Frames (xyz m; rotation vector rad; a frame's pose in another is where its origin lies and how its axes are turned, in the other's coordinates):
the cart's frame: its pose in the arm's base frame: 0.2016 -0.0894 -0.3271 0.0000 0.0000 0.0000
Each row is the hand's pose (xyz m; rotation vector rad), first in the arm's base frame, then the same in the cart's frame.
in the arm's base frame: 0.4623 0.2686 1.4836 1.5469 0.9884 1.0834
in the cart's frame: 0.2607 0.3580 1.8107 1.5469 0.9884 1.0834
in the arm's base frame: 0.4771 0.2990 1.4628 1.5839 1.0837 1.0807
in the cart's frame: 0.2755 0.3884 1.7899 1.5839 1.0837 1.0807
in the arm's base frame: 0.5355 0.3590 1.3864 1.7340 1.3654 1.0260
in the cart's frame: 0.3339 0.4484 1.7135 1.7340 1.3654 1.0260
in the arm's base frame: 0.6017 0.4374 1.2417 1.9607 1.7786 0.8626
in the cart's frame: 0.4001 0.5268 1.5688 1.9607 1.7786 0.8626
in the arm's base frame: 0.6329 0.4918 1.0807 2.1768 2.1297 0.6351
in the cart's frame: 0.4313 0.5812 1.4078 2.1768 2.1297 0.6351
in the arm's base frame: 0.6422 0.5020 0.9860 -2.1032 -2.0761 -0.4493
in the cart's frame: 0.4406 0.5914 1.3131 -2.1032 -2.0761 -0.4493
